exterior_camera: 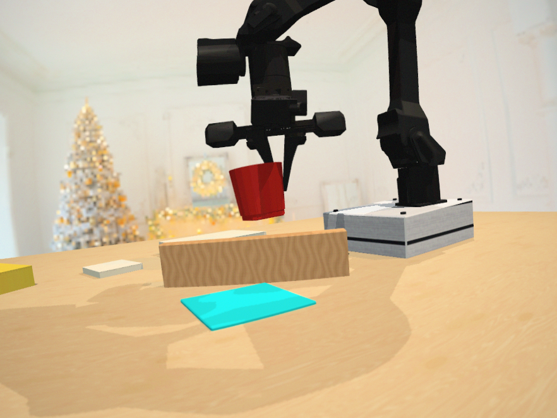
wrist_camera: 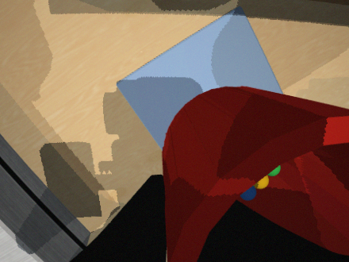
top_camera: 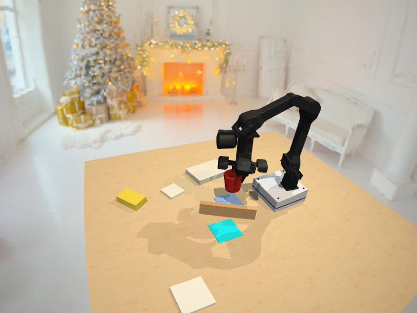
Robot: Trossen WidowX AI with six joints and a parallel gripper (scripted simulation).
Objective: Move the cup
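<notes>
Now: the cyan pad 100 mm ahead of my gripper tip, 150 mm to the left of it and 110 mm below it. Round my gripper tip: blue pad 40 mm ahead, 10 mm to the right, 110 mm below; red cup 30 mm ahead, 10 mm to the right; wooden block 70 mm ahead, 70 mm to the left, 80 mm below.
</notes>
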